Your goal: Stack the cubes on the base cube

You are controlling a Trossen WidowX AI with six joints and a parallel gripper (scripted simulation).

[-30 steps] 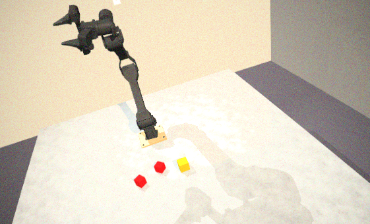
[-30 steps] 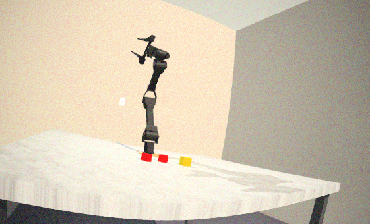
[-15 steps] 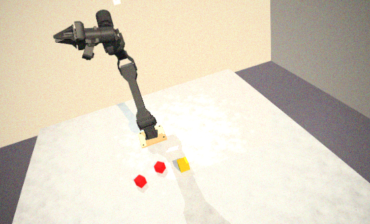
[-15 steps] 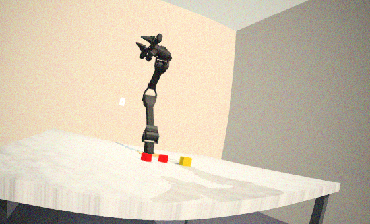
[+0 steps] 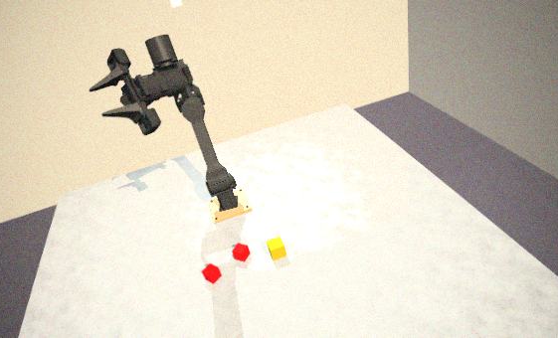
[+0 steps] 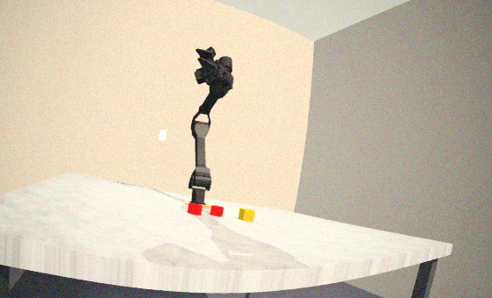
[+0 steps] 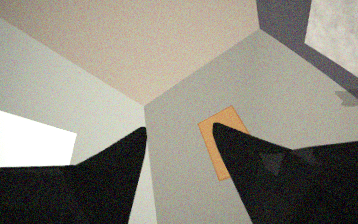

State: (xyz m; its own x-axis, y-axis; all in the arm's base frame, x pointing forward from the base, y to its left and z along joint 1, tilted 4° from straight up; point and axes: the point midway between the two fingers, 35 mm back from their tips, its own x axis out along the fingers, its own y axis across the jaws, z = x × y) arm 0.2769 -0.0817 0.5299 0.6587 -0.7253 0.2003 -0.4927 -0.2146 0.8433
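Right now my gripper tip is 2 cm past the yellow cube, 28 cm to the right of it and 52 cm above it.
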